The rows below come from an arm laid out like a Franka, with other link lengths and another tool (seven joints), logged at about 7 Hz.
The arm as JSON. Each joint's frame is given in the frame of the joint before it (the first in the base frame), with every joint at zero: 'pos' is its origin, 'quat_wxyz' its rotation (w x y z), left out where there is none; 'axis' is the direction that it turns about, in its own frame. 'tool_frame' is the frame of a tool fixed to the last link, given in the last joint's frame.
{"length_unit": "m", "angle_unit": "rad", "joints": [
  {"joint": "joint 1", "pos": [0.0, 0.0, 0.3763], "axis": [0.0, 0.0, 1.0]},
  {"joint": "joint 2", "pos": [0.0, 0.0, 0.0], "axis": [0.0, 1.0, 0.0]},
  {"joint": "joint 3", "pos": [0.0, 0.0, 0.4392], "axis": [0.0, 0.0, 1.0]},
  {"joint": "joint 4", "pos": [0.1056, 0.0, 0.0], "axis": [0.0, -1.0, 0.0]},
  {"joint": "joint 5", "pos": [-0.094, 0.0, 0.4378], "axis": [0.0, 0.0, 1.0]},
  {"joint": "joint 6", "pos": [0.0, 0.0, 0.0], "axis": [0.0, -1.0, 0.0]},
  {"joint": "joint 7", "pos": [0.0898, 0.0, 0.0], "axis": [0.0, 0.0, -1.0]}
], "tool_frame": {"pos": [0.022, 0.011, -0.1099], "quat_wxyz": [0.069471, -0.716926, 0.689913, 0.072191]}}
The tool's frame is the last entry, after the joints.
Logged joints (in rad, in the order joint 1, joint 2, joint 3, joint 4, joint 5, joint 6, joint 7), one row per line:
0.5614, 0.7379, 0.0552, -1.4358, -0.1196, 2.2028, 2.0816
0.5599, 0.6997, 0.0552, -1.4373, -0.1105, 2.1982, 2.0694
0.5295, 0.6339, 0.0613, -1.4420, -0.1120, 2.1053, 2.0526
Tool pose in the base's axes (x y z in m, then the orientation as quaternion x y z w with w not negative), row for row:
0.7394, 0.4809, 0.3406, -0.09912, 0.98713, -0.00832, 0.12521
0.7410, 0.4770, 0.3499, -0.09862, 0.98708, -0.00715, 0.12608
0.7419, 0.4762, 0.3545, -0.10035, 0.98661, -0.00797, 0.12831
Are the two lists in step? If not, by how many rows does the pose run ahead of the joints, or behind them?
The pose runs 2 rows behind the joints: the pose in row i belongs to the joints in row i - 2.
